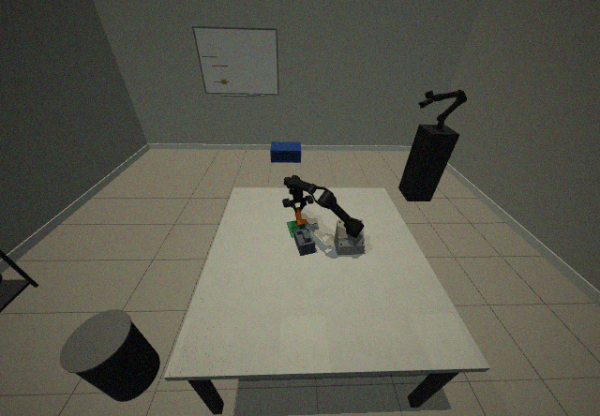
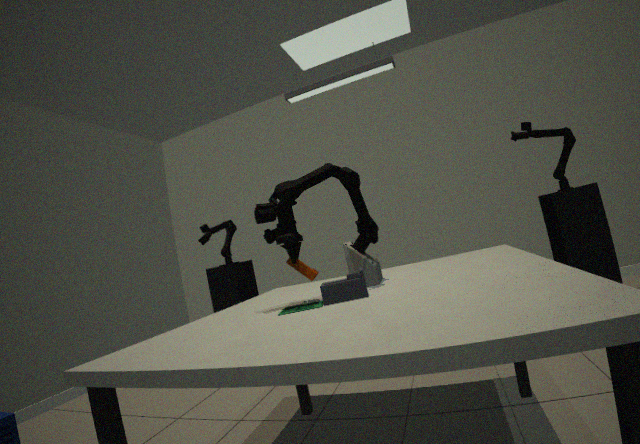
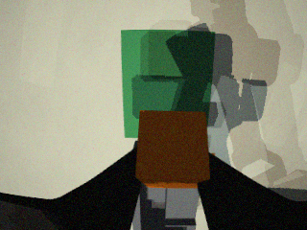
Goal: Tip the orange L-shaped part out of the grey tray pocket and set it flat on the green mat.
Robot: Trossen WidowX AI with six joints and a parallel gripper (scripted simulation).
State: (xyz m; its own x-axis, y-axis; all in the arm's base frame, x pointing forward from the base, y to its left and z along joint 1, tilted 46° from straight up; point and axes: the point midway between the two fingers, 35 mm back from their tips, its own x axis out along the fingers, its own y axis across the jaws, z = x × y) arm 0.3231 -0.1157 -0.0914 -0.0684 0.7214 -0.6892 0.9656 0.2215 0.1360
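Now: the green mat 1 cm to the right of my gripper tip and 17 cm below it. The rest, counted from my gripper tip: orange L-shaped part: 2 cm behind, 3 cm to the left, 3 cm below; dark grey tray: 4 cm behind, 14 cm to the left, 17 cm below.
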